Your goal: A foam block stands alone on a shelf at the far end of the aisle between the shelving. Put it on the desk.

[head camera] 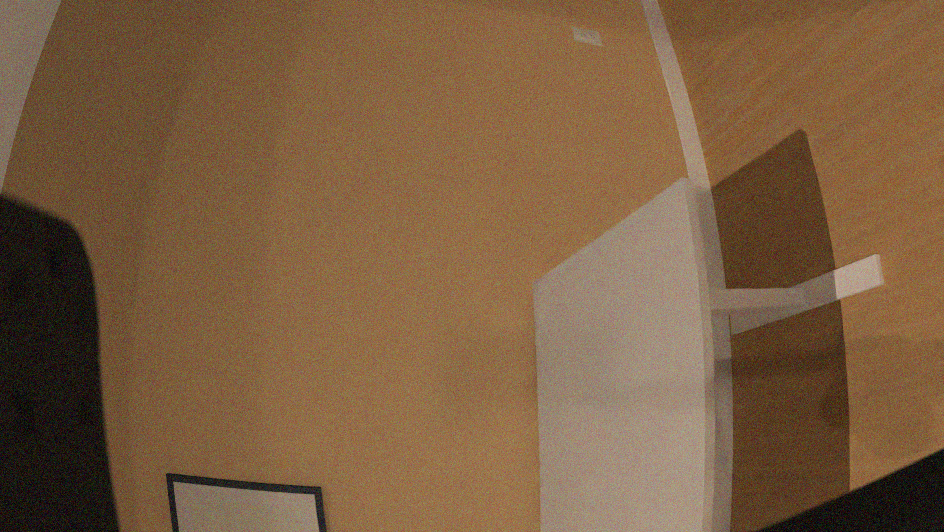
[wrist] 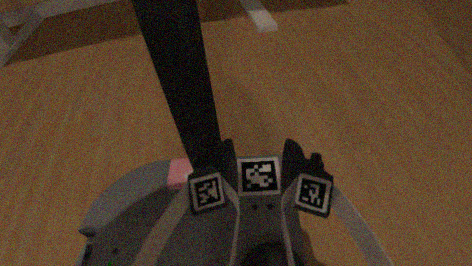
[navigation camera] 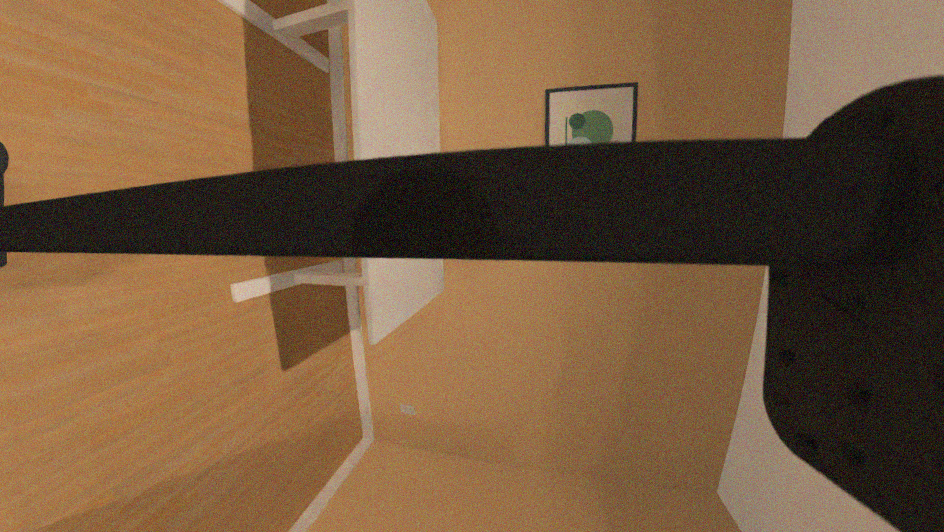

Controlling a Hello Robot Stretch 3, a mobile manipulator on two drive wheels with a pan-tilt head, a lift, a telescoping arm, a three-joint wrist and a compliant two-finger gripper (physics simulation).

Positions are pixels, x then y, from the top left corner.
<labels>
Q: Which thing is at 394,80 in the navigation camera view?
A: A white desk.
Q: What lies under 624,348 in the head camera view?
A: A white desk.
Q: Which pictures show the gripper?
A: The wrist view only.
</labels>
